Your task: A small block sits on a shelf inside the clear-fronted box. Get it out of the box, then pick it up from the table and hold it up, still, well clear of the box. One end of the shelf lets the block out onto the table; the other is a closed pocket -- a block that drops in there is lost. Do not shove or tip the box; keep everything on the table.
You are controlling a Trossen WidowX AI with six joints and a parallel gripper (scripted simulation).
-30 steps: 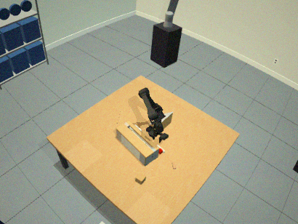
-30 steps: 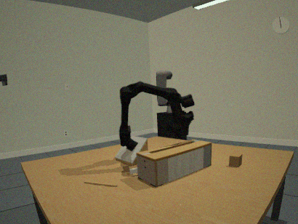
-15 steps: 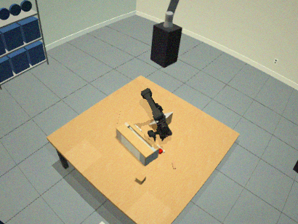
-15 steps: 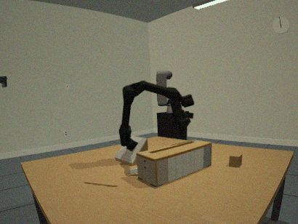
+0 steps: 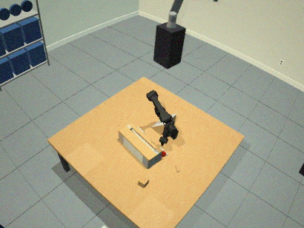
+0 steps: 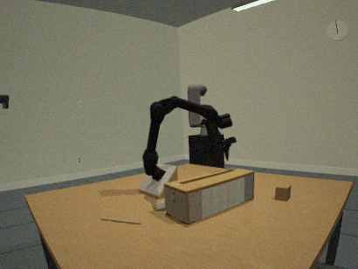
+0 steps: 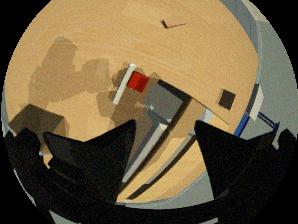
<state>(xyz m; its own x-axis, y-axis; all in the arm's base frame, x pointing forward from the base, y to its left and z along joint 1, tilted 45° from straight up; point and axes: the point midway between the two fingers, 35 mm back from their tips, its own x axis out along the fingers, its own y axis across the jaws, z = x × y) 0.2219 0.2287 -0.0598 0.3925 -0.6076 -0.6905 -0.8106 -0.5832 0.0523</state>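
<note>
Now: gripper tip 140 mm above the small red block, 20 mm past it and 10 mm to the right of it. Also, from my gripper tip: long box 160 mm to the right, 90 mm below, 60 mm ahead; then small tan cube 290 mm ahead, 130 mm below, 100 mm to the left.
</note>
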